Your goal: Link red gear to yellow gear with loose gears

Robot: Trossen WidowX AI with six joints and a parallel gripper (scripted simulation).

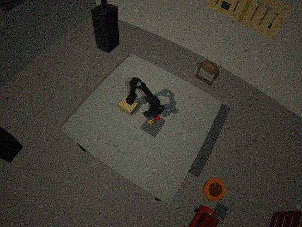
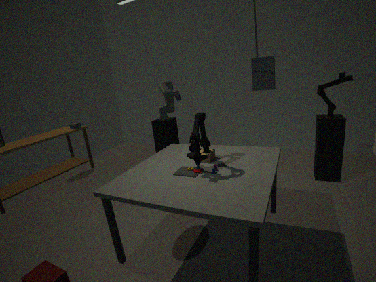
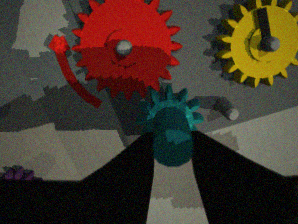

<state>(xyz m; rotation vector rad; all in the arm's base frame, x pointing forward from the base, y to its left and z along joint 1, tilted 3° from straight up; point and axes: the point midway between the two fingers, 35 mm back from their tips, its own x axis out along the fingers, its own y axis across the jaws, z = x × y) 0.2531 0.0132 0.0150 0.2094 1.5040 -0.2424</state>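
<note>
Right now the red gear is 50 mm ahead of my gripper tip, 10 mm to the left of it and 30 mm below it. Also, from my gripper tip: red arrow (50 mm ahead, 50 mm to the left, 40 mm below); then yellow gear (30 mm ahead, 70 mm to the right, 30 mm below); then teal gear (10 mm below).
</note>
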